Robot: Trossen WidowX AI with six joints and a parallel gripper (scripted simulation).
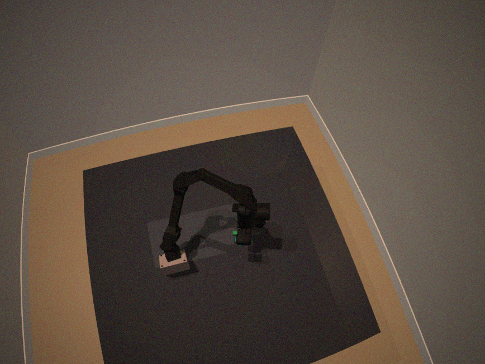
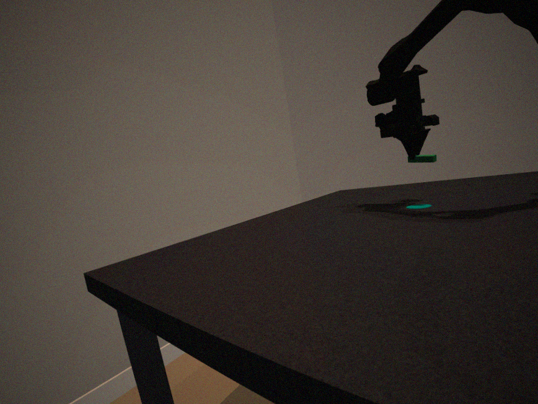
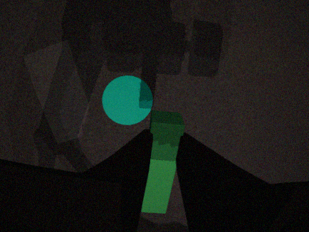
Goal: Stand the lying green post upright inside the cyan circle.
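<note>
My gripper tip is now 120 mm above the cyan circle and 20 mm to the right of it. Round my gripper tip: green post 20 mm behind, 10 mm to the left.
</note>
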